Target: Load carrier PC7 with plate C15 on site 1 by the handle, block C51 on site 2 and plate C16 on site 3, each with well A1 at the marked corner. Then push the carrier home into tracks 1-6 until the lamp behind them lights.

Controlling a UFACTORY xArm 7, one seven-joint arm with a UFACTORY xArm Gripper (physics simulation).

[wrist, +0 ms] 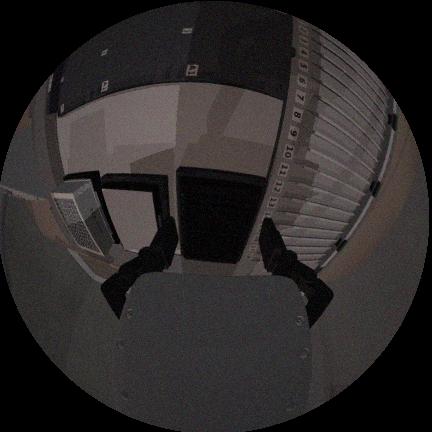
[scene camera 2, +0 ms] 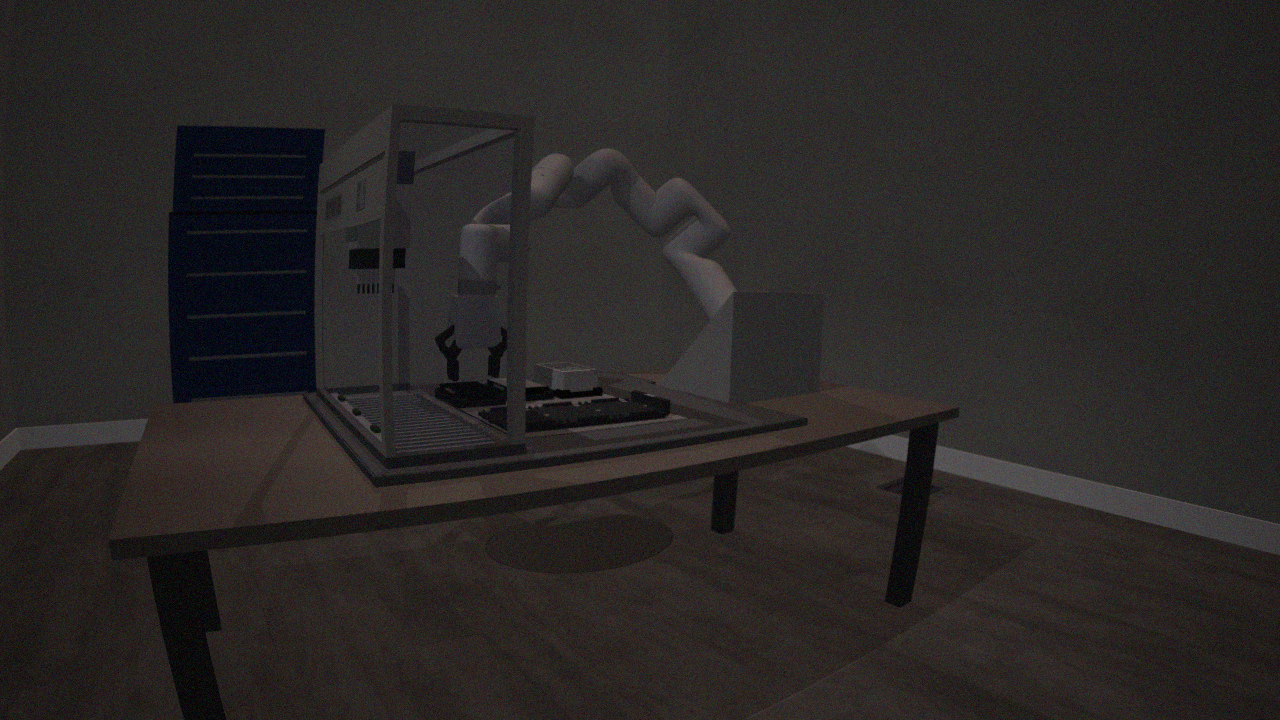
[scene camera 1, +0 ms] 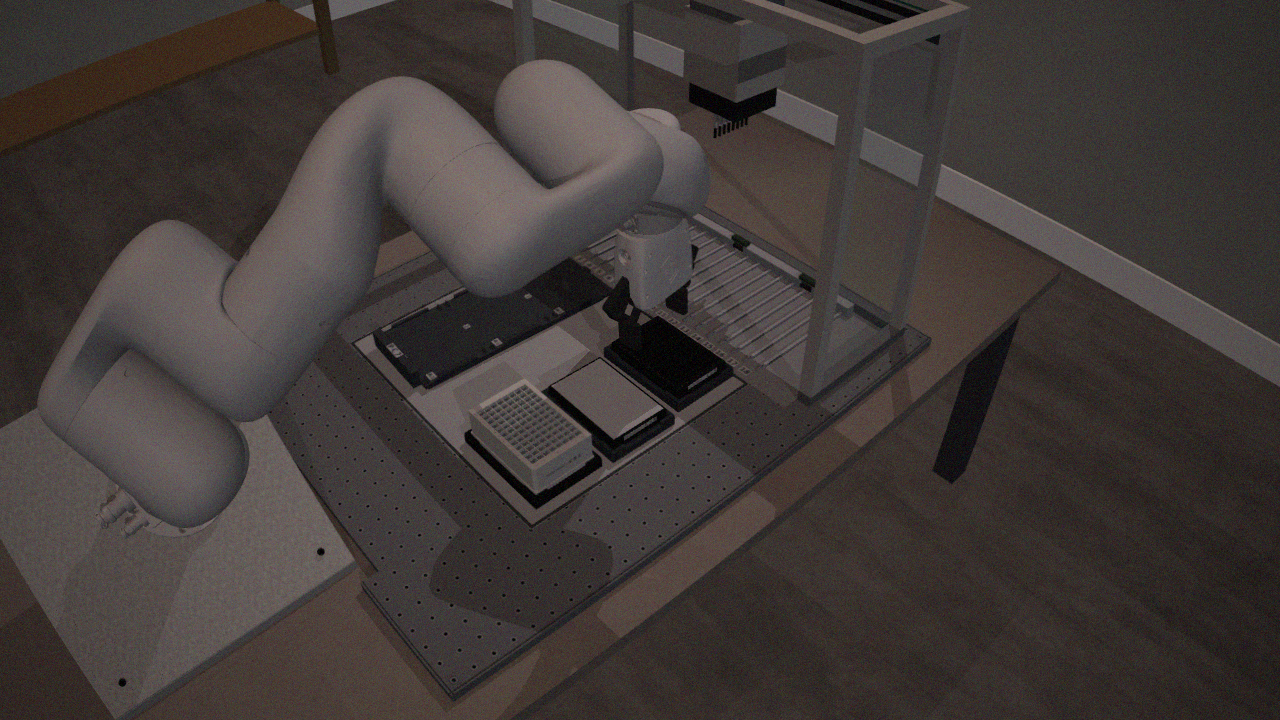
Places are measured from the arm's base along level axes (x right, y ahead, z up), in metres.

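Where they show: gripper, between the fingertips: (wrist: 218,228) (scene camera 2: 473,378) (scene camera 1: 654,327); arm's base, origin of its link: (scene camera 2: 739,332).
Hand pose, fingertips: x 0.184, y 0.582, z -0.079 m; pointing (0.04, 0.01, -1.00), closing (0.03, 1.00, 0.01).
Each offset is from my fingertips to the centre of the thing. Level surfaces: height alone.
Carrier PC7 {dx -0.220, dy -0.077, dz -0.033 m} (scene camera 1: 465,325) (scene camera 2: 590,412) (wrist: 145,57) is the long dark carrier lying crosswise to the tracks, with small A1 labels along it. A black plate {dx +0.027, dy -0.006, dz -0.029 m} (scene camera 1: 677,351) (wrist: 220,207) sits on a dark holder nearest the tracks. A light grey plate {dx +0.020, dy -0.119, dz -0.029 m} (scene camera 1: 604,395) (wrist: 131,212) sits on the middle holder. The pale deep-well block {dx -0.003, dy -0.228, dz -0.015 m} (scene camera 1: 528,425) (scene camera 2: 577,378) (wrist: 82,220) sits on the far holder. Which plate is C15 or C16 is not readable. My gripper (scene camera 1: 657,324) (scene camera 2: 473,375) (wrist: 218,228) is open and empty, low above the black plate, its fingers on either side of it in the wrist view.
The numbered tracks (scene camera 1: 747,291) (wrist: 340,155) run beside the black plate, with small dark blocks at their far end. A framed enclosure {dx -0.090, dy +0.011, dz +0.192 m} (scene camera 1: 834,241) (scene camera 2: 387,313) stands over them, with a multi-tip head (scene camera 1: 732,100) (scene camera 2: 375,259) hanging inside. The perforated deck {dz -0.048 m} (scene camera 1: 662,501) surrounds the pale mat.
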